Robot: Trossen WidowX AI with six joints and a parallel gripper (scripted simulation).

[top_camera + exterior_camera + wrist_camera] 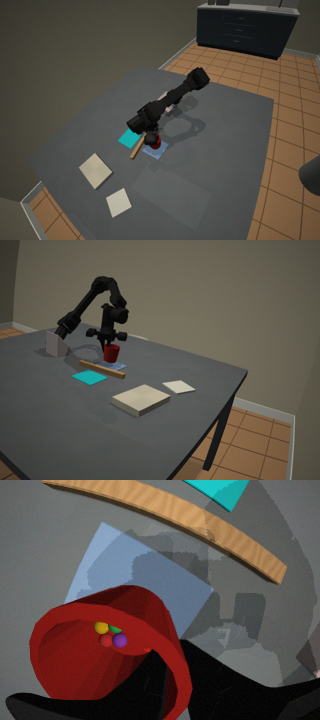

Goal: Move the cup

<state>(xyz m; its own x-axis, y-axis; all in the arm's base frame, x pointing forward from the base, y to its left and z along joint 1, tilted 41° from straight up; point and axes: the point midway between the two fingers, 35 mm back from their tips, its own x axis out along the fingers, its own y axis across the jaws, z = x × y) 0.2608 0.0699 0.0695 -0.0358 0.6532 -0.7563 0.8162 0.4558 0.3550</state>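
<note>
The teal pad is 16 cm to the right of my gripper tip, 7 cm below it and 7 cm ahead of it. Round my gripper tip: wooden bar 7 cm to the right, 6 cm below, 5 cm ahead; then red cup 2 cm to the left, 2 cm ahead; then pale blue pad 7 cm below, 3 cm ahead, 2 cm to the left.
</note>
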